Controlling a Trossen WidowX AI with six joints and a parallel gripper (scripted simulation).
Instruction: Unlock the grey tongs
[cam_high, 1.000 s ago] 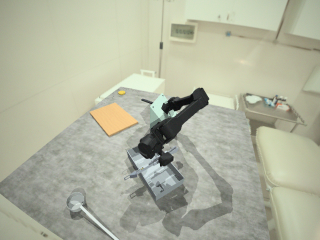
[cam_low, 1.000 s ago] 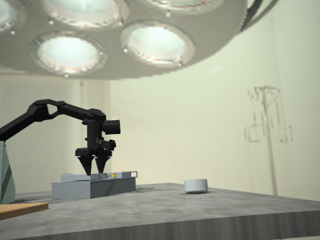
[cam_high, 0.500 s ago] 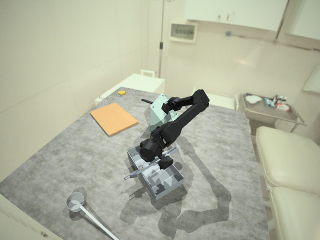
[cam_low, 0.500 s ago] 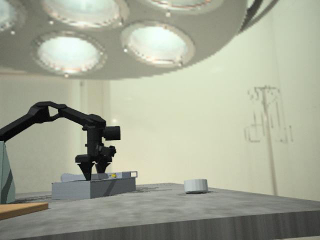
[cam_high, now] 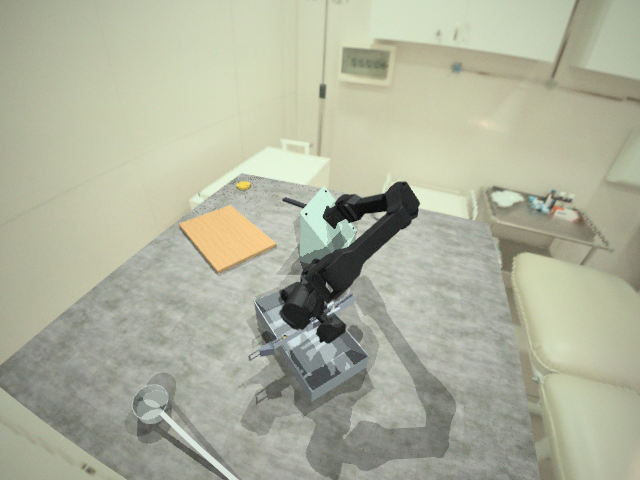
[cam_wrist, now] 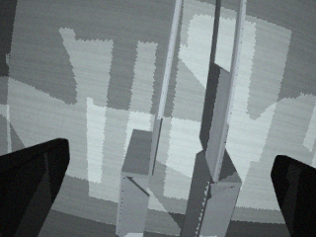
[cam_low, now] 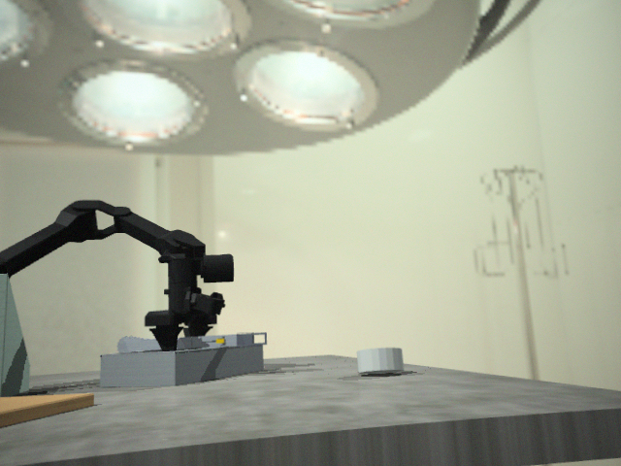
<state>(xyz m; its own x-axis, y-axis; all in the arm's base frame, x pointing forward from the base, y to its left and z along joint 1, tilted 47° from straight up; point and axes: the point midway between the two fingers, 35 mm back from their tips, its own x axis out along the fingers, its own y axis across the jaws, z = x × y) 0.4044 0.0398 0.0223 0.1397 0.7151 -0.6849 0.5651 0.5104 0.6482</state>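
Right now the grey roasting tin is 10 mm to the right of my gripper tip and 10 mm ahead of it. Round my gripper tip: wooden board (440 mm to the right, 340 mm behind, 20 mm below).
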